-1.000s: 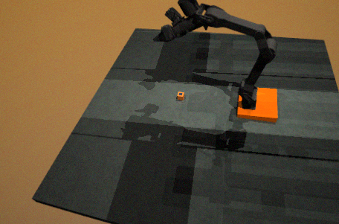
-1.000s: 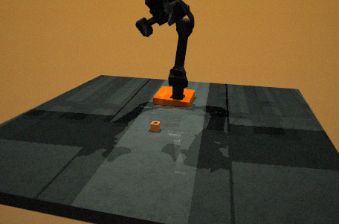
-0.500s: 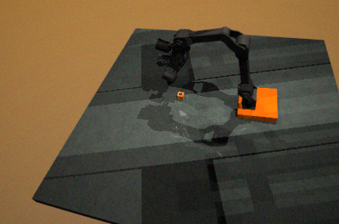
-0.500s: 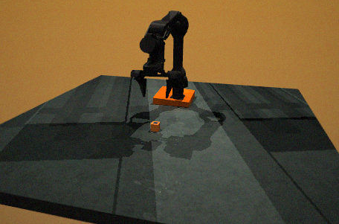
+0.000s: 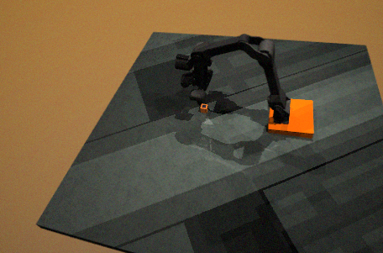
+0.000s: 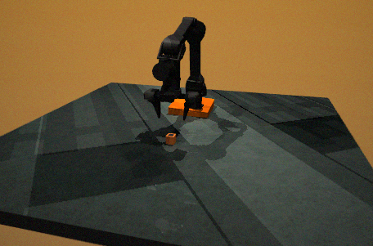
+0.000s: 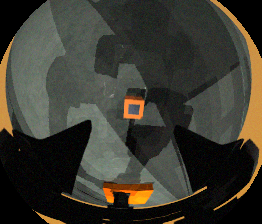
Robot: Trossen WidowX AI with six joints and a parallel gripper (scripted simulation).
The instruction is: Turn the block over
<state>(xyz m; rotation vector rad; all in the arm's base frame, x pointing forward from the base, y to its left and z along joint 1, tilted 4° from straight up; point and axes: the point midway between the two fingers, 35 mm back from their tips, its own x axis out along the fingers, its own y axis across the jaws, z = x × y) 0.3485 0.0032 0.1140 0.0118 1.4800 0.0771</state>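
Right now my gripper tip is 70 mm above the small orange block.
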